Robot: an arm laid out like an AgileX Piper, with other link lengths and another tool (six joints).
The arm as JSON. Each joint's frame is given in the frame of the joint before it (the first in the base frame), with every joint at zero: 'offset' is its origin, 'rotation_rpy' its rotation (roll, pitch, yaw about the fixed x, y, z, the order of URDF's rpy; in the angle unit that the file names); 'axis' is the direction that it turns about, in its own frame. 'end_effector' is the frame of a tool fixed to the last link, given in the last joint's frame.
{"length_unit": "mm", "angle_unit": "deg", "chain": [
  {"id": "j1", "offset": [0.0, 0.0, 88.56], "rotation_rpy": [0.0, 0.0, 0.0], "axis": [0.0, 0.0, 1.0]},
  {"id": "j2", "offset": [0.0, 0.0, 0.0], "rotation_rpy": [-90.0, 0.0, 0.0], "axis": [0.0, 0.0, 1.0]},
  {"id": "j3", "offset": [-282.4, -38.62, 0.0], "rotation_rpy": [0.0, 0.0, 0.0], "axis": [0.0, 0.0, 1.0]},
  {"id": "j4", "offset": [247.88, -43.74, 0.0], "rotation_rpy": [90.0, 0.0, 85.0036], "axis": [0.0, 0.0, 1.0]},
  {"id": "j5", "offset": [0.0, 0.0, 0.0], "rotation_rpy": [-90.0, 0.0, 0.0], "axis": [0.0, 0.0, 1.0]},
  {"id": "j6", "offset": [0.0, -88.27, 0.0], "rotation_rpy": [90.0, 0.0, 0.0], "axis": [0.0, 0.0, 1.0]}
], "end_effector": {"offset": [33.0, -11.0, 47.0], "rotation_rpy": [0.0, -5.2, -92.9]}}
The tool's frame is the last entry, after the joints.
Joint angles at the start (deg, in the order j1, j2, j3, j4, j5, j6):
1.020, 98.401, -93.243, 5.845, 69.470, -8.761
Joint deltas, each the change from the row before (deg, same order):
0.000, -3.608, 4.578, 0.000, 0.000, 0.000
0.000, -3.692, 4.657, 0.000, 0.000, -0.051
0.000, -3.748, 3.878, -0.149, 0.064, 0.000
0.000, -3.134, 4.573, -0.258, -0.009, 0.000
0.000, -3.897, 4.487, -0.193, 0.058, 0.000
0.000, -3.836, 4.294, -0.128, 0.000, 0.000
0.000, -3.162, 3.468, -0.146, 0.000, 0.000
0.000, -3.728, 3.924, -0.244, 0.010, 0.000
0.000, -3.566, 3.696, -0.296, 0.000, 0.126
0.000, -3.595, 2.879, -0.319, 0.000, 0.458
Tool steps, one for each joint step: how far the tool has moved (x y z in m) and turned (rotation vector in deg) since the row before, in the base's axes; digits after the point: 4 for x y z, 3 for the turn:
-0.0194, -0.0003, -0.0001, -0.017, 0.970, 0.000
-0.0201, -0.0004, -0.0011, -0.034, 0.960, 0.048
-0.0189, -0.0007, 0.0017, -0.152, 0.191, 0.012
-0.0188, -0.0010, -0.0056, -0.283, 1.425, 0.012
-0.0209, -0.0008, -0.0027, -0.204, 0.644, 0.019
-0.0201, -0.0007, -0.0033, -0.136, 0.456, 0.010
-0.0163, -0.0006, -0.0034, -0.151, 0.303, 0.012
-0.0187, -0.0009, -0.0043, -0.247, 0.202, 0.023
-0.0175, -0.0010, -0.0050, -0.264, 0.135, -0.094
-0.0154, -0.0008, -0.0023, -0.184, -0.687, -0.413

